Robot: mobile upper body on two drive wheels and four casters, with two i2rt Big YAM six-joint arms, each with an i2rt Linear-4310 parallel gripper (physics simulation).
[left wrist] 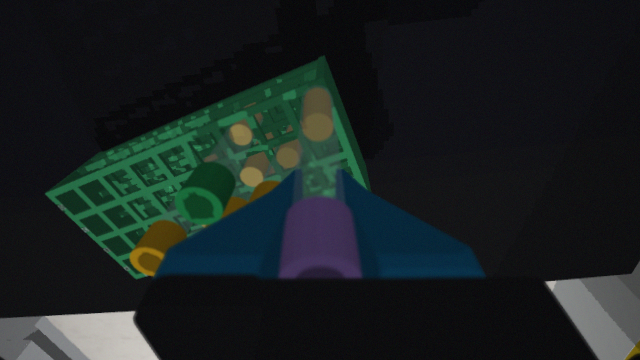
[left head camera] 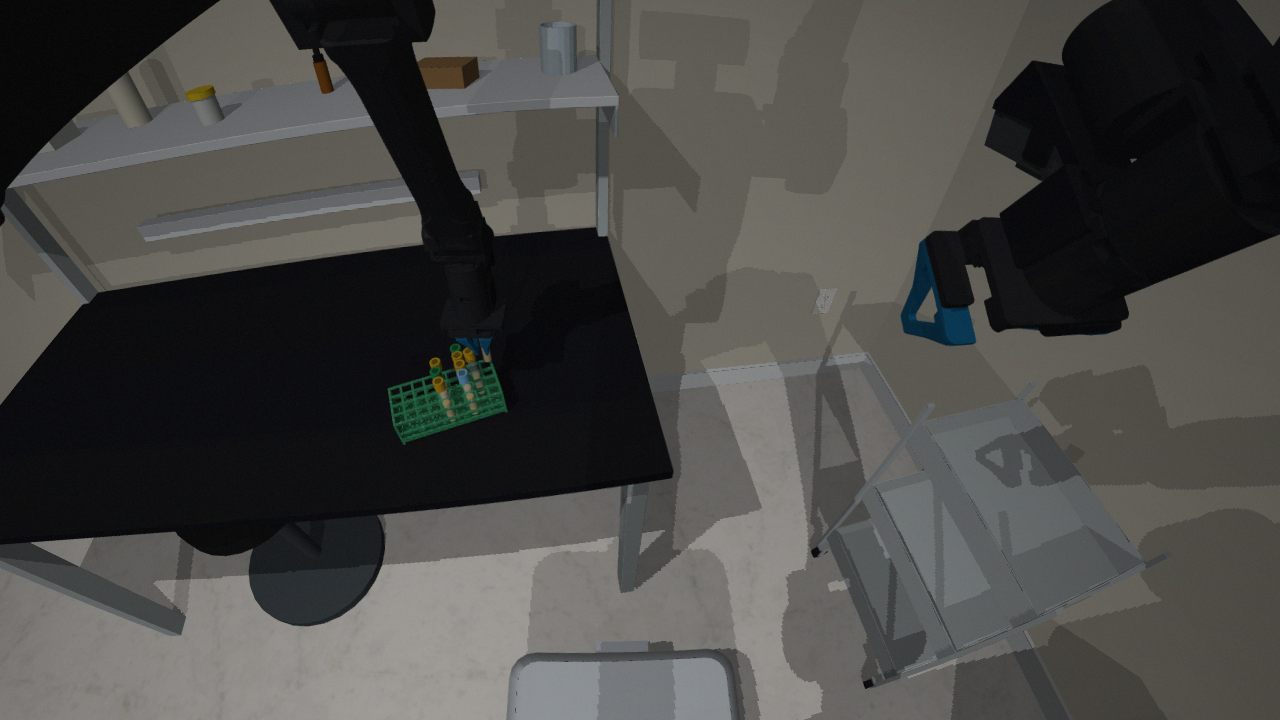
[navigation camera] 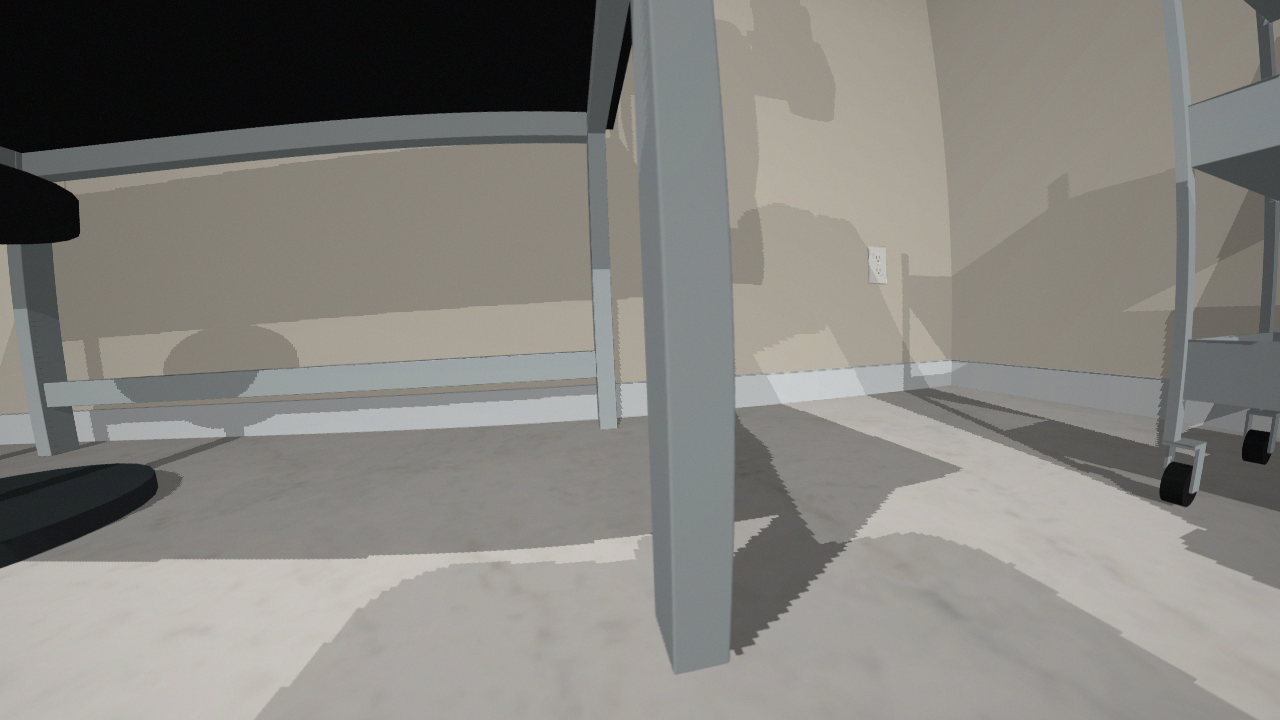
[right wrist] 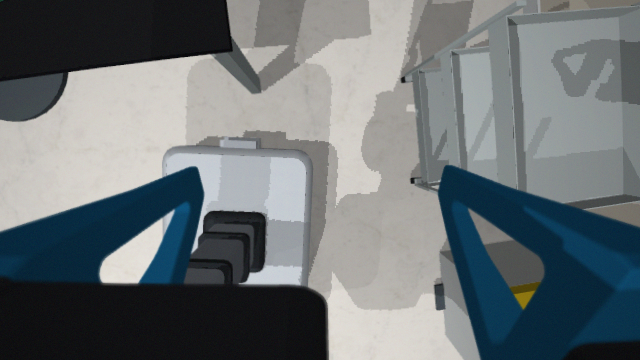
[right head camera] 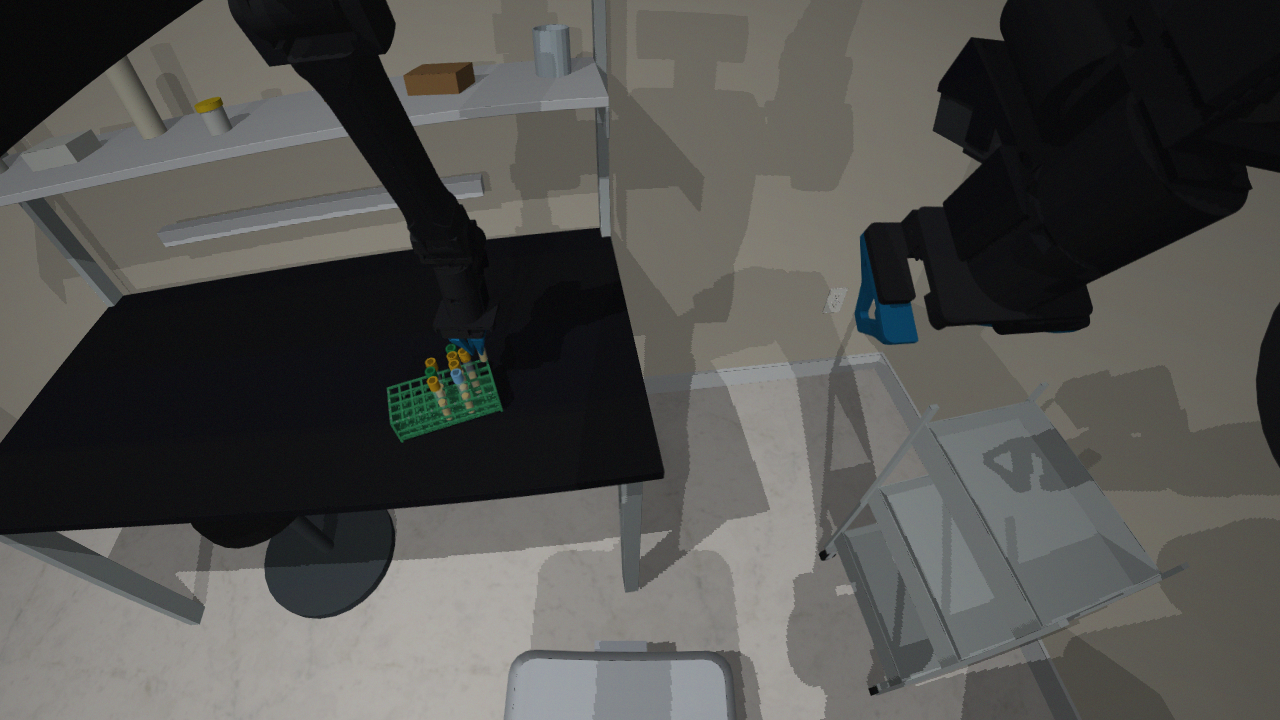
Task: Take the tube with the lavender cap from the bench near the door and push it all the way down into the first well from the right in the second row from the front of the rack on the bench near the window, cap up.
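Frame: origin at the left arm's base, x back, y up, z left, level; centimetres.
Seen in the pictures: left gripper, fingertip midpoint: (left wrist: 319,181) (left head camera: 483,352) (right head camera: 477,352); right gripper, fingertip midpoint: (left head camera: 956,321) (right wrist: 321,179) (right head camera: 918,318).
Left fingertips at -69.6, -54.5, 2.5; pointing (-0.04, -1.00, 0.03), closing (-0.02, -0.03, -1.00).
Note:
Pixels of each thing's top centre, then the offset from my left fingertips to it, as dx, dy, dz. "*": a spot on its surface instead. Level surfaces: height alone.
- tube with the lavender cap, top centre: (left wrist: 311,273) -1.9, +6.5, +0.0
- green rack, top centre: (left wrist: 207,202) (left head camera: 443,390) (right head camera: 440,389) +4.8, -4.6, +7.3
- black bench, surface height: dy -10.3
- green-capped tube, top centre: (left wrist: 199,206) (left head camera: 455,347) (right head camera: 450,347) +0.2, +1.6, +4.6
- light blue cap, surface spot: (left head camera: 462,377) (right head camera: 456,377) * +7.0, +1.5, +2.0
- shelf, surface height: dy +35.4
- bench leg, surface spot: (navigation camera: 689,358) * +15.4, -65.4, -26.9
My left gripper (left wrist: 319,181) (left head camera: 474,344) (right head camera: 467,344) is shut on the tube with the lavender cap (left wrist: 320,232), just below its cap in the left wrist view. The tube's clear body points away from the camera, its tan lower end at the right end of the green rack (left wrist: 140,202) (left head camera: 401,438) (right head camera: 400,436). I cannot tell which well the tip is over, or whether it has entered one. The rack stands on the black bench (left head camera: 223,402) (right head camera: 232,402) and holds several capped tubes. My right gripper (right wrist: 321,179) is open and empty, away from the bench.
Yellow-capped tubes (left wrist: 150,257) and a green-capped tube (left wrist: 200,202) stand left of the held tube. A light blue cap (left head camera: 462,377) (right head camera: 457,376) shows in the rack. A shelf (left head camera: 268,125) is behind. A grey cart (left head camera: 939,483) stands right; a bench leg (navigation camera: 689,358) is close in front.

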